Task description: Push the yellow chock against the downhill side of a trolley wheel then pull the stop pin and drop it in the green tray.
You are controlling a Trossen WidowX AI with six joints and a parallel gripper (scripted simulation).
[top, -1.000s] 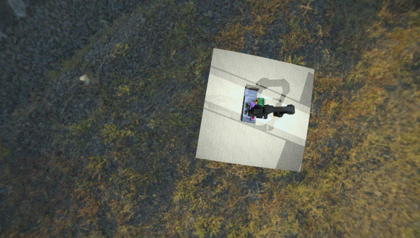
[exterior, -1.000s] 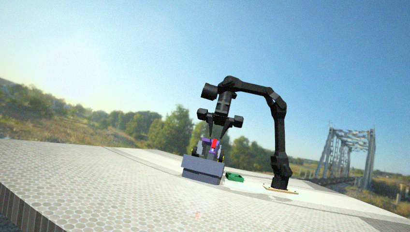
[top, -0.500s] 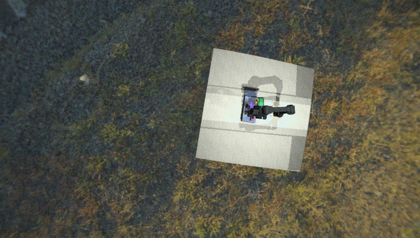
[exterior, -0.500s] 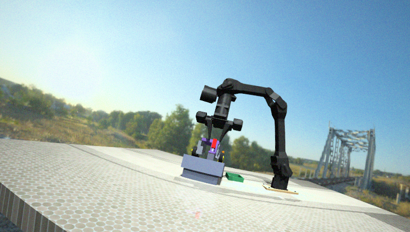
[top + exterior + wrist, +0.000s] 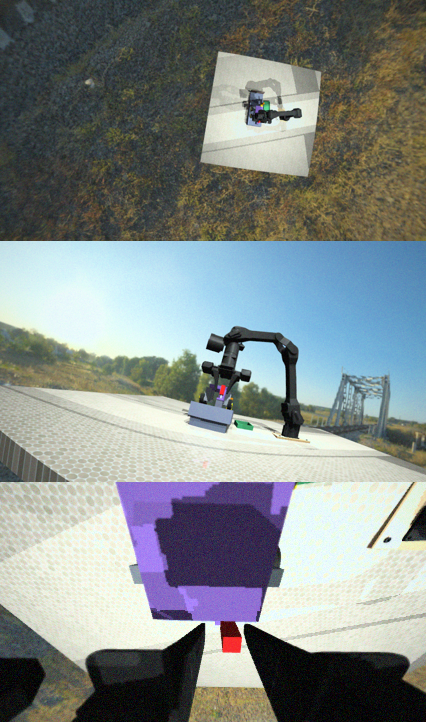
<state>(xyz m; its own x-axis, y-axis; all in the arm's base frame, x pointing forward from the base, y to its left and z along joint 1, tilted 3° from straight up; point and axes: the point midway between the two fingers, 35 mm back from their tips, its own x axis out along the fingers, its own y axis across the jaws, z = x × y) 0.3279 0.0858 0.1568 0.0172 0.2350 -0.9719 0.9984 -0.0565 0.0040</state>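
The red-headed stop pin lies 10 mm below my gripper tip. From my gripper tip the other things lie so: yellow chock: 180 mm to the right, 60 mm below, 50 mm behind; then grey-blue ramp: 100 mm to the right, 90 mm below, 10 mm ahead; then purple trolley: 90 mm to the right, 30 mm below, 10 mm ahead.
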